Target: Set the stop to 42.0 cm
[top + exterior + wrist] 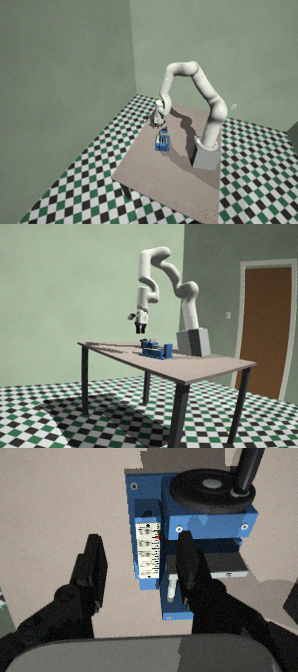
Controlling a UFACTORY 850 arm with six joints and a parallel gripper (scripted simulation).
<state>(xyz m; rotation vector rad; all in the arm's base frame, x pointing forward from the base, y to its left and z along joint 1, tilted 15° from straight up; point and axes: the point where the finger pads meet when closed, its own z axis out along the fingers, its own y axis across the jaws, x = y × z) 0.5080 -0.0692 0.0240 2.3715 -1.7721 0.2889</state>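
The stop block lies 7 cm behind my hand, 5 cm to the left of it and 8 cm below it.
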